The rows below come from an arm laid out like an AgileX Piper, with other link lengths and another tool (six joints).
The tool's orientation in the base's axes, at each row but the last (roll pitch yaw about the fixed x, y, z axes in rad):
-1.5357, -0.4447, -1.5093
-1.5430, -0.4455, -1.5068
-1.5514, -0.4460, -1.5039
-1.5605, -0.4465, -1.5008
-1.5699, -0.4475, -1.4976
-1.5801, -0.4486, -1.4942
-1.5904, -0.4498, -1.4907
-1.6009, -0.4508, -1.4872
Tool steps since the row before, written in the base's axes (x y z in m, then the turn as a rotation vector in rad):
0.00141, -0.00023, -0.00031, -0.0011, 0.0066, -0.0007
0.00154, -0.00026, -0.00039, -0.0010, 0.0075, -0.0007
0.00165, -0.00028, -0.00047, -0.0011, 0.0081, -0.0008
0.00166, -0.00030, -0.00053, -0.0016, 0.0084, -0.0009
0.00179, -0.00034, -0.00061, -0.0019, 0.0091, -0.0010
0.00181, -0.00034, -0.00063, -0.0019, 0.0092, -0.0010
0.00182, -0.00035, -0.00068, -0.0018, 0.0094, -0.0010
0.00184, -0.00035, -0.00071, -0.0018, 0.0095, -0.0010
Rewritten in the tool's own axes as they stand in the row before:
0.00015, 0.00046, 0.00138, -0.0063, -0.0023, -0.0006
0.00015, 0.00055, 0.00151, -0.0071, -0.0026, -0.0004
0.00015, 0.00062, 0.00162, -0.0077, -0.0028, -0.0005
0.00015, 0.00067, 0.00163, -0.0080, -0.0029, -0.0010
0.00016, 0.00075, 0.00176, -0.0087, -0.0031, -0.0012
0.00016, 0.00076, 0.00179, -0.0088, -0.0031, -0.0012
0.00015, 0.00079, 0.00180, -0.0090, -0.0032, -0.0011
0.00014, 0.00080, 0.00183, -0.0091, -0.0033, -0.0011

